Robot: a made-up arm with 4 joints.
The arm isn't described. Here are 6 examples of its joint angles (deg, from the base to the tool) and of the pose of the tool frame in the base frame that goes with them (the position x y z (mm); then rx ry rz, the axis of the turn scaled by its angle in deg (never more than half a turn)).
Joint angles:
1: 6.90 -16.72 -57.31 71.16
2: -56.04 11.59 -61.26 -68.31
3: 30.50 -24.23 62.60 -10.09
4: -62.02 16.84 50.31 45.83
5: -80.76 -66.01 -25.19 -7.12
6: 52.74 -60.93 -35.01 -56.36
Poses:
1: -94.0 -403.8 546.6 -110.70 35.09 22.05
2: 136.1 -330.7 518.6 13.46 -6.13 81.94
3: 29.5 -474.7 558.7 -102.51 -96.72 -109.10
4: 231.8 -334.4 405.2 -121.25 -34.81 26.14
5: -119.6 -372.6 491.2 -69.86 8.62 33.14
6: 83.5 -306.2 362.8 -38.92 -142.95 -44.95
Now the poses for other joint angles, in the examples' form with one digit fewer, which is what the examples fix.
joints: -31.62 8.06 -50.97 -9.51
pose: 107 -388 574 -60.6 -8.6 89.2
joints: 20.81 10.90 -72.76 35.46
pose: -70 -407 647 -109.5 10.7 52.7
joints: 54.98 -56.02 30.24 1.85
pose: 80 -406 386 -50.4 -67.2 -125.2
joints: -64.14 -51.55 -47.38 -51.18
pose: -74 -360 472 -24.9 -29.7 37.6
